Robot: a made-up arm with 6 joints. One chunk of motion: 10 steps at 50 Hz.
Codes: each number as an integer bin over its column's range. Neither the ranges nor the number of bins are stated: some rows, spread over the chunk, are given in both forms.
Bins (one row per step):
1: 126 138 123 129 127 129
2: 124 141 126 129 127 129
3: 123 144 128 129 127 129
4: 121 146 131 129 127 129
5: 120 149 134 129 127 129
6: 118 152 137 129 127 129
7: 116 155 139 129 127 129
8: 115 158 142 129 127 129
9: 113 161 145 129 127 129
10: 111 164 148 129 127 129
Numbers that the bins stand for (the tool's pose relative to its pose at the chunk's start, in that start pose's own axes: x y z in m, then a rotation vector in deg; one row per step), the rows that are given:
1: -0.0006 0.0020 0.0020 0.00 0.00 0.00
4: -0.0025 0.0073 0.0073 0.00 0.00 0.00
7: -0.0045 0.0133 0.0127 0.00 0.00 0.00
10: -0.0065 0.0193 0.0187 0.00 0.00 0.00
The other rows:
2: -0.0014 0.0040 0.0040 0.00 0.00 0.00
3: -0.0018 0.0060 0.0053 0.00 0.00 0.00
5: -0.0029 0.0093 0.0093 0.00 0.00 0.00
6: -0.0037 0.0113 0.0113 0.00 0.00 0.00
8: -0.0049 0.0153 0.0147 0.00 0.00 0.00
9: -0.0057 0.0173 0.0167 0.00 0.00 0.00

